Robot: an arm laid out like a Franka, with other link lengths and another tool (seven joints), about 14 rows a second.
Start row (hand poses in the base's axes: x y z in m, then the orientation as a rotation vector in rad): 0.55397 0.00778 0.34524 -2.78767 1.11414 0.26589
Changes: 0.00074 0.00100 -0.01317 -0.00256 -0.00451 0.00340; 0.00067 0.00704 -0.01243 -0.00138 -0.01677 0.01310; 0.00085 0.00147 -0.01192 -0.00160 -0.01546 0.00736; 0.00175 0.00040 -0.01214 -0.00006 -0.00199 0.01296; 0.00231 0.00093 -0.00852 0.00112 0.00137 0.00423; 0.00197 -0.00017 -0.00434 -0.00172 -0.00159 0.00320; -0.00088 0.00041 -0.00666 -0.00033 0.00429 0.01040; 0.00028 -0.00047 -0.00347 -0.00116 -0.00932 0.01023; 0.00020 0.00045 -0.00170 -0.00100 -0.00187 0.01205; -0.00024 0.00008 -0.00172 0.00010 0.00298 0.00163; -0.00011 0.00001 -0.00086 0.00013 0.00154 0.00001; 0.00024 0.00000 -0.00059 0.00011 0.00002 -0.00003; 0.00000 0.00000 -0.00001 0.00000 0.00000 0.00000
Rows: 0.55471 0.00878 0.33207 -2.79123 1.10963 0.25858; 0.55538 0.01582 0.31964 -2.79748 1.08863 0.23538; 0.55623 0.01729 0.30772 -2.80041 1.07583 0.21338; 0.55798 0.01769 0.29558 -2.80776 1.05755 0.21188; 0.56029 0.01862 0.28706 -2.80951 1.05154 0.21480; 0.56226 0.01845 0.28272 -2.81261 1.04747 0.21207; 0.56138 0.01886 0.27606 -2.81973 1.03408 0.21913; 0.56166 0.01839 0.27259 -2.82493 1.01843 0.20631; 0.56186 0.01884 0.27089 -2.83227 1.00165 0.20442; 0.56162 0.01892 0.26917 -2.83362 0.99992 0.20891; 0.56151 0.01893 0.26831 -2.83378 1.00016 0.21118; 0.56175 0.01893 0.26772 -2.83367 1.00016 0.21125; 0.56175 0.01893 0.26771 -2.83367 1.00016 0.21125
